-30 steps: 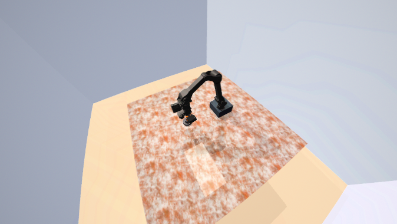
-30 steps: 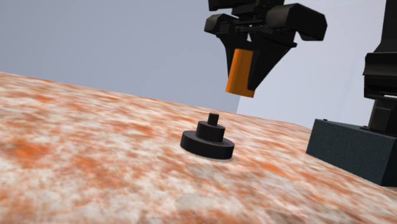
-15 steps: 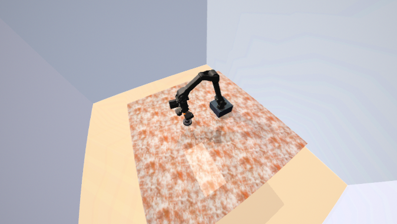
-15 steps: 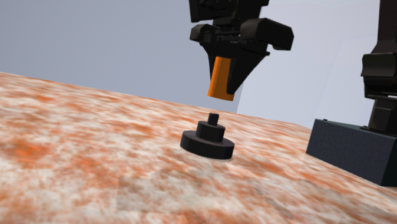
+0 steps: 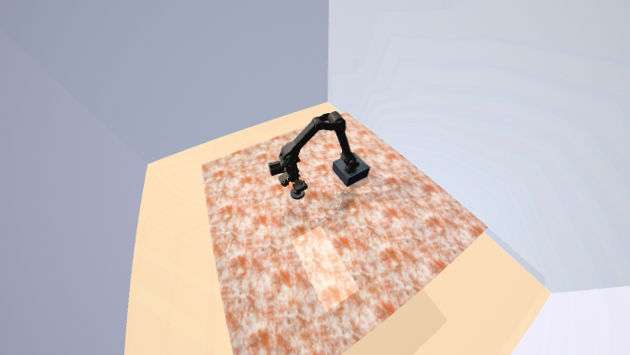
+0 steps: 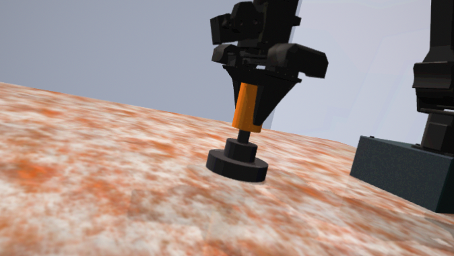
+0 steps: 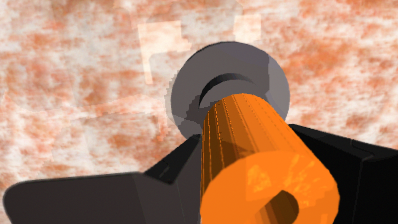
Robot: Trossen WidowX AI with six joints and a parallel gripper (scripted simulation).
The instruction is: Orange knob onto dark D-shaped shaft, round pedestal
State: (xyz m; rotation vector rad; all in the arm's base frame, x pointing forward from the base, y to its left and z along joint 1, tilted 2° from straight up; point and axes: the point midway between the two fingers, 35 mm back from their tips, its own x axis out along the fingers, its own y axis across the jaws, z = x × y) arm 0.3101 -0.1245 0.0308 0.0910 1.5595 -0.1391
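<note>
Now: gripper tip 2 cm below the orange knob. From my gripper tip the other things lie so: pedestal: 4 cm below.
</note>
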